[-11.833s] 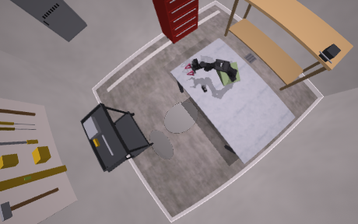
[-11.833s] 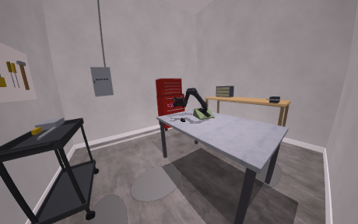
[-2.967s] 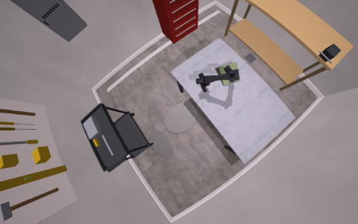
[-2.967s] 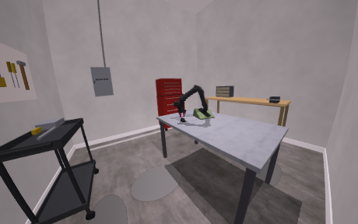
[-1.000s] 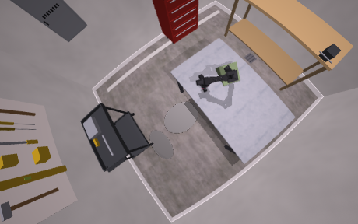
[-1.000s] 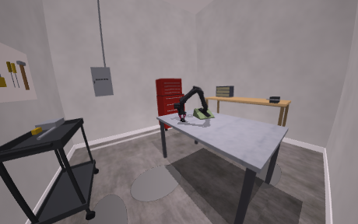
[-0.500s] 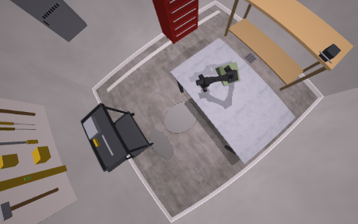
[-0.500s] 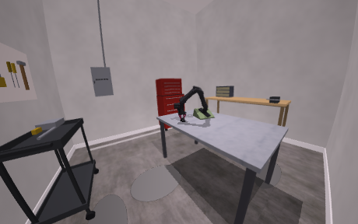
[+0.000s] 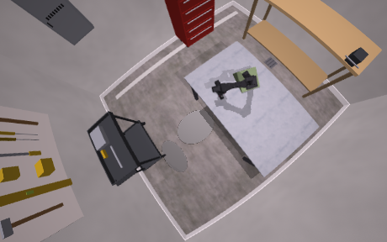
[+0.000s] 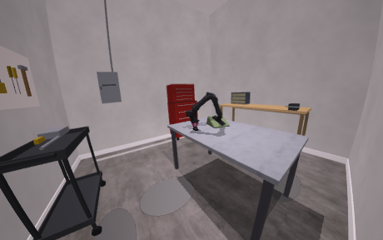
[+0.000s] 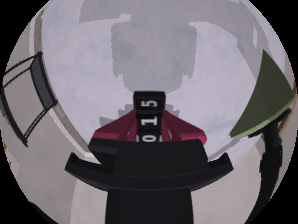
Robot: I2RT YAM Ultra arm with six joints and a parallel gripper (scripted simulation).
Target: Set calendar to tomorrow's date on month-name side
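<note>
Right now the black calendar cube is right at my hand.
</note>
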